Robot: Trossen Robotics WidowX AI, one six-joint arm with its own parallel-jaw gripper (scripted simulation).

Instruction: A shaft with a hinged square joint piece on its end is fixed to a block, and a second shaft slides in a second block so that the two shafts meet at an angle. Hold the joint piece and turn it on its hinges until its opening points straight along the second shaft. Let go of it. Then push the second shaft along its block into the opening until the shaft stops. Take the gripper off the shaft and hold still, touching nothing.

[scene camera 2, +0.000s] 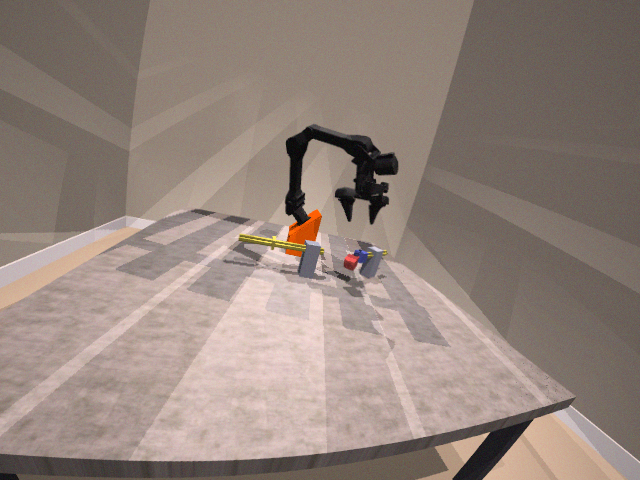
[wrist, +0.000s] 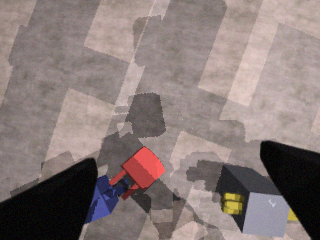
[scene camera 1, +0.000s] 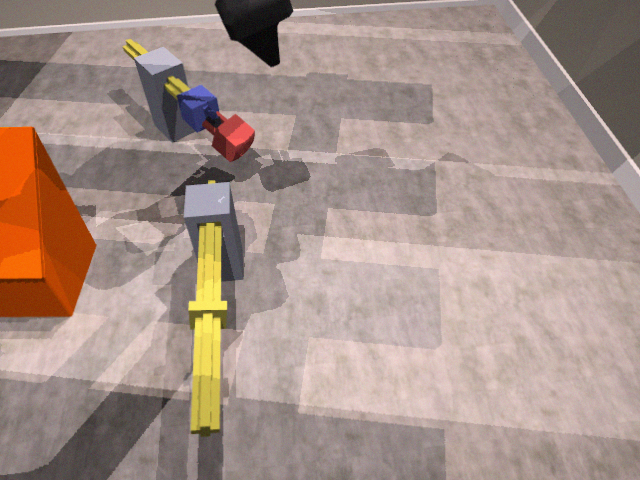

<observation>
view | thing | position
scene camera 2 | my gripper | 360, 223
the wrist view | my gripper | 178, 158
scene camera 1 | my gripper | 263, 42
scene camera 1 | long yellow shaft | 207, 315
</observation>
